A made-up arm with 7 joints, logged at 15 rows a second.
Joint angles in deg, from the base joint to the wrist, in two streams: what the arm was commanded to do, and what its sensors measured. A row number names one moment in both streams.
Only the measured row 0 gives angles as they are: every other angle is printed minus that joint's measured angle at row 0.
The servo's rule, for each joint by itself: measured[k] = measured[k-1] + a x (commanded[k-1-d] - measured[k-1]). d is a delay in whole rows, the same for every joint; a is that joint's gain. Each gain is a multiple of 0.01, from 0.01 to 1. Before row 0 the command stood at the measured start. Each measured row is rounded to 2 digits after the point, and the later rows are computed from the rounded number. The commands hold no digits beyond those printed.
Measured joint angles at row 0: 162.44 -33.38 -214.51 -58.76 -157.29 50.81 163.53
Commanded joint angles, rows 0 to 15: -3.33 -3.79 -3.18 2.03 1.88 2.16 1.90; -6.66 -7.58 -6.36 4.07 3.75 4.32 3.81; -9.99 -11.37 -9.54 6.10 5.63 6.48 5.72; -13.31 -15.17 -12.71 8.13 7.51 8.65 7.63; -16.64 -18.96 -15.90 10.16 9.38 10.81 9.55; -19.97 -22.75 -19.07 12.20 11.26 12.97 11.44; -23.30 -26.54 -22.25 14.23 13.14 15.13 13.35; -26.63 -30.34 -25.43 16.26 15.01 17.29 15.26; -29.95 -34.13 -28.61 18.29 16.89 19.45 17.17; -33.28 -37.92 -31.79 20.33 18.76 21.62 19.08; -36.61 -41.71 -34.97 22.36 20.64 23.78 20.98; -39.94 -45.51 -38.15 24.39 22.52 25.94 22.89; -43.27 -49.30 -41.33 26.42 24.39 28.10 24.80; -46.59 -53.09 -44.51 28.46 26.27 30.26 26.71; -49.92 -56.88 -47.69 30.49 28.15 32.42 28.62; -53.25 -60.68 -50.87 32.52 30.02 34.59 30.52
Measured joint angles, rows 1 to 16: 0.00 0.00 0.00 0.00 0.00 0.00 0.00; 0.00 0.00 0.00 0.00 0.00 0.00 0.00; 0.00 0.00 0.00 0.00 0.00 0.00 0.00; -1.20 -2.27 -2.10 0.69 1.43 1.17 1.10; -3.17 -5.46 -4.91 1.84 3.19 2.87 2.67; -5.63 -9.01 -7.97 3.29 5.04 4.82 4.44; -8.39 -12.71 -11.10 4.94 6.92 6.89 6.29; -11.36 -16.46 -14.27 6.71 8.79 9.01 8.18; -14.46 -20.23 -17.44 8.58 10.67 11.15 10.07; -17.64 -24.02 -20.61 10.50 12.55 13.30 11.97; -20.88 -27.81 -23.79 12.46 14.42 15.45 13.88; -24.15 -31.60 -26.97 14.44 16.30 17.61 15.79; -27.44 -35.39 -30.15 16.44 18.17 19.78 17.70; -30.74 -39.18 -33.33 18.45 20.05 21.94 19.60; -34.05 -42.98 -36.51 20.47 21.93 24.10 21.51; -37.37 -46.77 -39.69 22.49 23.80 26.26 23.42
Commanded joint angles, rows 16 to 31: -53.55 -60.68 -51.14 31.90 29.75 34.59 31.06; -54.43 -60.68 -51.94 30.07 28.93 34.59 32.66; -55.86 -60.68 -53.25 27.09 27.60 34.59 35.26; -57.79 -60.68 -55.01 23.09 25.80 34.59 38.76; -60.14 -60.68 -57.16 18.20 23.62 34.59 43.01; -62.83 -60.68 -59.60 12.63 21.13 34.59 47.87; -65.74 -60.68 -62.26 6.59 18.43 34.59 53.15; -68.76 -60.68 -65.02 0.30 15.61 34.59 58.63; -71.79 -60.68 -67.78 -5.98 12.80 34.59 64.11; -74.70 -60.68 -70.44 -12.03 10.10 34.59 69.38; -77.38 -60.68 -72.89 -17.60 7.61 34.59 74.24; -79.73 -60.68 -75.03 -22.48 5.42 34.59 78.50; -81.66 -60.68 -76.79 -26.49 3.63 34.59 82.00; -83.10 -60.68 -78.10 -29.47 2.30 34.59 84.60; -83.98 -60.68 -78.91 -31.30 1.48 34.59 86.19; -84.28 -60.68 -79.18 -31.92 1.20 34.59 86.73
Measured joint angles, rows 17 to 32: -40.69 -50.56 -42.87 24.52 25.68 28.42 25.33; -44.01 -54.35 -46.05 26.55 27.56 30.58 27.24; -47.34 -58.15 -49.23 28.58 29.43 32.75 29.14; -49.58 -59.67 -50.49 29.71 29.67 33.74 30.25; -51.33 -60.28 -51.45 29.83 29.11 34.20 31.65; -52.96 -60.52 -52.64 28.90 27.96 34.41 33.74; -54.70 -60.62 -54.20 26.92 26.32 34.51 36.65; -56.66 -60.66 -56.15 23.96 24.27 34.55 40.34; -58.88 -60.67 -58.43 20.11 21.88 34.57 44.71; -61.35 -60.68 -60.96 15.51 19.26 34.58 49.61; -64.02 -60.68 -63.64 10.34 16.49 34.59 54.84; -66.82 -60.68 -66.37 4.79 13.69 34.59 60.22; -69.66 -60.68 -69.06 -0.93 10.96 34.59 65.53; -72.44 -60.68 -71.59 -6.60 8.41 34.59 70.58; -75.06 -60.68 -73.86 -12.00 6.14 34.59 75.17; -77.44 -60.68 -75.79 -16.93 4.23 34.59 79.13
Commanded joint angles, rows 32 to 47: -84.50 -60.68 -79.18 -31.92 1.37 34.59 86.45; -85.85 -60.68 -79.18 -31.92 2.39 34.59 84.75; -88.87 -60.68 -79.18 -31.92 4.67 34.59 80.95; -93.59 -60.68 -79.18 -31.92 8.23 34.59 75.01; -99.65 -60.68 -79.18 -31.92 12.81 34.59 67.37; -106.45 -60.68 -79.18 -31.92 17.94 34.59 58.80; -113.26 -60.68 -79.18 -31.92 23.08 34.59 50.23; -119.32 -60.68 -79.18 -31.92 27.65 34.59 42.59; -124.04 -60.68 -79.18 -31.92 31.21 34.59 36.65; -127.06 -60.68 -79.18 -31.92 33.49 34.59 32.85; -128.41 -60.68 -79.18 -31.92 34.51 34.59 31.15; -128.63 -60.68 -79.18 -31.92 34.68 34.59 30.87; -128.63 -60.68 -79.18 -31.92 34.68 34.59 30.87; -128.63 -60.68 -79.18 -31.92 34.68 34.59 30.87; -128.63 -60.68 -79.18 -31.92 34.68 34.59 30.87; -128.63 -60.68 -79.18 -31.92 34.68 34.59 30.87
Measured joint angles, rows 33 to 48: -79.48 -60.68 -77.31 -21.19 2.76 34.59 82.30; -81.10 -60.68 -78.37 -24.63 1.79 34.59 84.56; -82.24 -60.68 -78.90 -27.11 1.34 34.59 85.82; -83.05 -60.68 -79.08 -28.75 1.36 34.59 86.19; -84.06 -60.68 -79.15 -29.83 2.14 34.59 85.35; -85.79 -60.68 -79.17 -30.54 4.06 34.59 82.80; -88.60 -60.68 -79.18 -31.01 7.23 34.59 78.28; -92.58 -60.68 -79.18 -31.32 11.47 34.59 71.95; -97.57 -60.68 -79.18 -31.52 16.39 34.59 64.32; -103.22 -60.68 -79.18 -31.66 21.47 34.59 56.15; -109.02 -60.68 -79.18 -31.75 26.17 34.59 48.29; -114.43 -60.68 -79.18 -31.81 30.00 34.59 41.54; -118.98 -60.68 -79.18 -31.85 32.65 34.59 36.50; -122.37 -60.68 -79.18 -31.87 34.06 34.59 33.40; -124.62 -60.68 -79.18 -31.89 34.53 34.59 31.93; -126.06 -60.68 -79.18 -31.90 34.64 34.59 31.32
